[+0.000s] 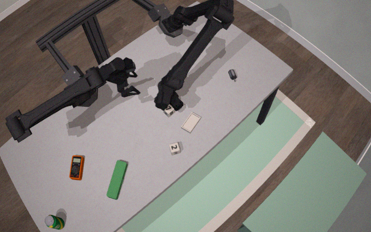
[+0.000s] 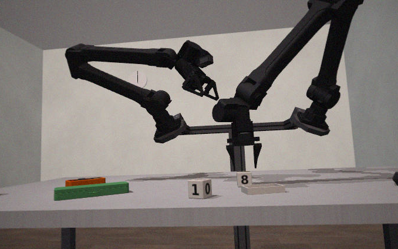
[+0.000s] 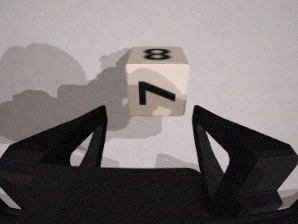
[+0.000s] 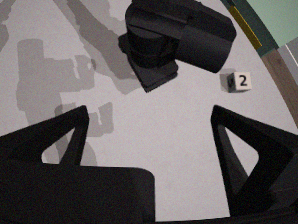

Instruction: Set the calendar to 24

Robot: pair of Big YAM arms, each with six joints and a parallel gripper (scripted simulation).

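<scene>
Now: left hand 140 mm short of the calendar tray, 50 mm above it and 30 mm to the right of it. Also, from my left hand: green box: 460 mm to the right, 100 mm ahead, 50 mm below; dark object: 410 mm to the left, 110 mm ahead, 40 mm below.
</scene>
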